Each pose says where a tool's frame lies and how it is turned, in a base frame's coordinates. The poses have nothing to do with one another.
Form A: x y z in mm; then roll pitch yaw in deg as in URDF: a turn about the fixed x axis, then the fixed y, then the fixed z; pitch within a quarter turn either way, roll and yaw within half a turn.
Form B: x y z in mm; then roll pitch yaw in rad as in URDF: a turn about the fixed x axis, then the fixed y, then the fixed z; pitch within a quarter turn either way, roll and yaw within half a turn. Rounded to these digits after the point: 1 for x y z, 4 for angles.
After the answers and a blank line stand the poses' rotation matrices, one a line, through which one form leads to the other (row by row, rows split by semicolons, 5 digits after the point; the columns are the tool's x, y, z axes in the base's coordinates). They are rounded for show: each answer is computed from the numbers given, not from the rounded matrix.
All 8 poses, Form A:
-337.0 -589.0 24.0 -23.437 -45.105 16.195
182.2 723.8 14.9 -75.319 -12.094 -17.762
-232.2 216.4 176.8 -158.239 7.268 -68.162
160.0 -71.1 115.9 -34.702 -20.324 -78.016
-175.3 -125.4 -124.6 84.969 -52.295 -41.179
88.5 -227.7 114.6 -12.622 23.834 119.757
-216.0 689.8 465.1 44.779 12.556 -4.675
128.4 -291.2 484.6 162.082 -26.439 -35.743
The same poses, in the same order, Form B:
-337.0 -589.0 24.0 -0.4091 -0.7872 0.2827
182.2 723.8 14.9 -1.3146 -0.2111 -0.3100
-232.2 216.4 176.8 -2.7618 0.1269 -1.1897
160.0 -71.1 115.9 -0.6057 -0.3547 -1.3616
-175.3 -125.4 -124.6 1.4830 -0.9127 -0.7187
88.5 -227.7 114.6 -0.2203 0.4160 2.0902
-216.0 689.8 465.1 0.7815 0.2191 -0.0816
128.4 -291.2 484.6 2.8289 -0.4614 -0.6238

0.67780 0.01468 -0.73510; 0.19686 0.95967 0.20068; 0.70840 -0.28073 0.64758
0.93120 0.27033 0.24454; -0.29829 0.17953 0.93744; 0.20952 -0.94588 0.24781
0.36899 -0.87954 0.30043; -0.92078 -0.30194 0.24697; -0.12651 -0.36776 -0.92128
0.19471 0.84526 0.49761; -0.91731 -0.02272 0.39753; 0.34733 -0.53387 0.77094
0.46032 -0.53545 -0.70810; -0.40268 0.58491 -0.70407; 0.79117 0.60924 0.05363
-0.45400 -0.80333 -0.38541; 0.79410 -0.56098 0.23387; -0.40409 -0.19988 0.89261
0.97284 0.21047 0.09639; -0.07955 0.69499 -0.71461; -0.21739 0.68753 0.69285
0.72675 -0.66700 0.16414; -0.52305 -0.69226 -0.49718; 0.44524 0.27548 -0.85198

